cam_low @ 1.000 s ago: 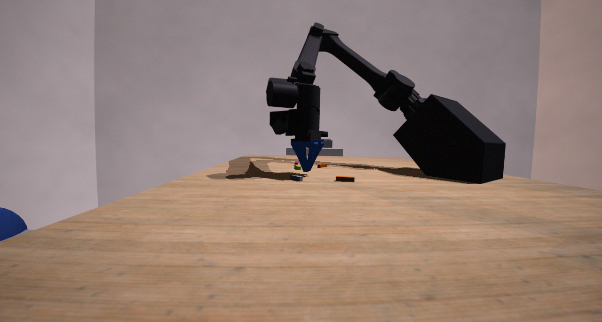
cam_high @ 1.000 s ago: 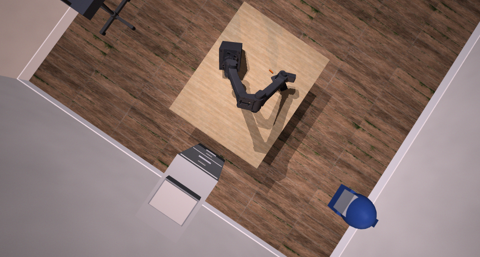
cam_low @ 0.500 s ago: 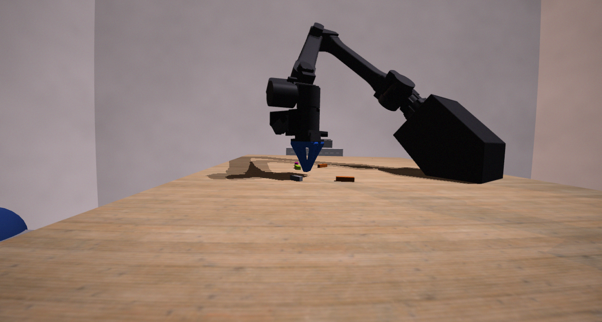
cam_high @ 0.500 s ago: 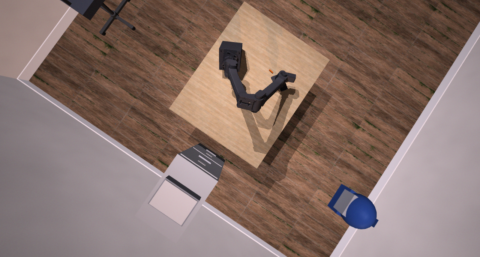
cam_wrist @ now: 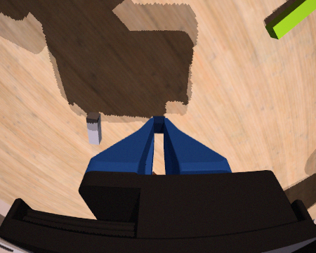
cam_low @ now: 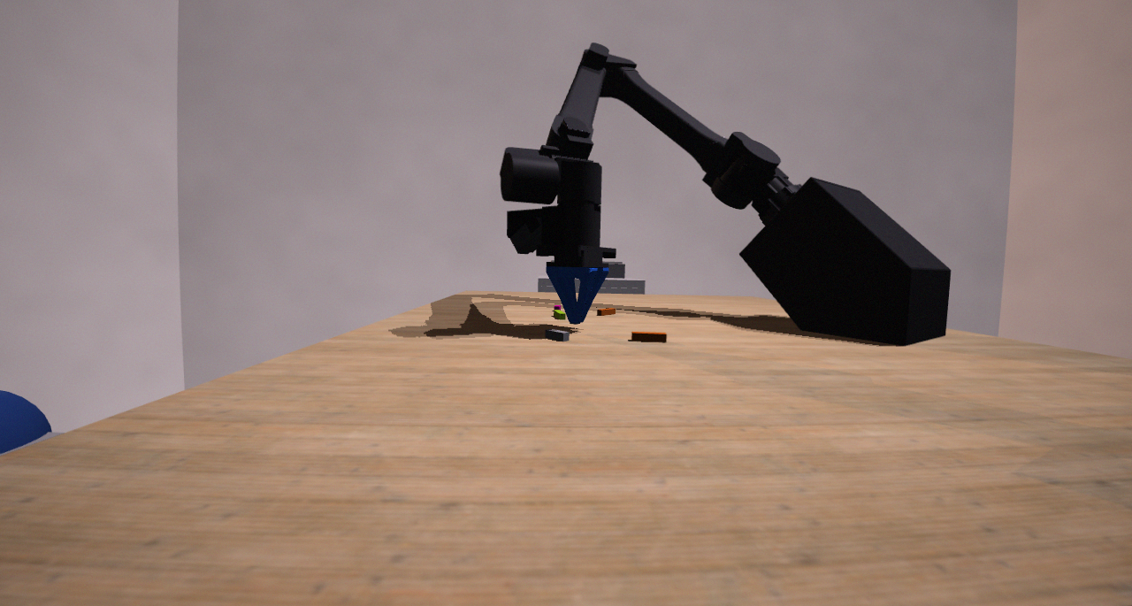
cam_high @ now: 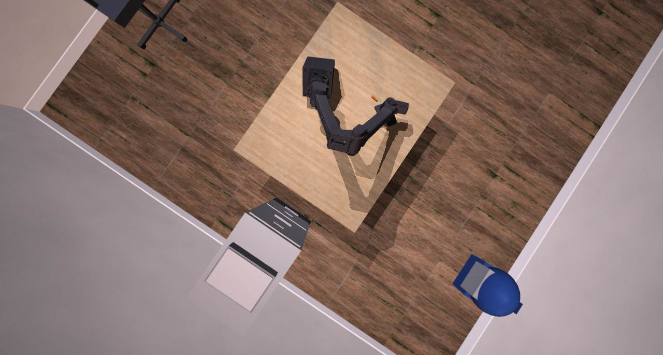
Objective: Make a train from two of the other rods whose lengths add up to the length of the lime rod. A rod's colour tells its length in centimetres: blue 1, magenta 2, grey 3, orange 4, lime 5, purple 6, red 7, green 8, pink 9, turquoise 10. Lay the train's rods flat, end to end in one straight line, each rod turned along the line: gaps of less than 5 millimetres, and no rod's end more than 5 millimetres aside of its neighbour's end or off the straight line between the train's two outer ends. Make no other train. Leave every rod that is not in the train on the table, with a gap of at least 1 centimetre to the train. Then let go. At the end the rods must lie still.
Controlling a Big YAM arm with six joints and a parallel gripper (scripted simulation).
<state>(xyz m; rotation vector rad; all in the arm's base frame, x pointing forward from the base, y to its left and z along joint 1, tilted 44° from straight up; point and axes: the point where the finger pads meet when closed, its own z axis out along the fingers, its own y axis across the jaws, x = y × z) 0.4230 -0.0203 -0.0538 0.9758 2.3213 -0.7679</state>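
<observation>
Now: the grey rod 40 mm ahead of my hand, 50 mm to the left of it and 20 mm below it. Also, from my hand: blue rod right at my hand; then lime rod 20 mm behind, 130 mm to the right, 20 mm below.
</observation>
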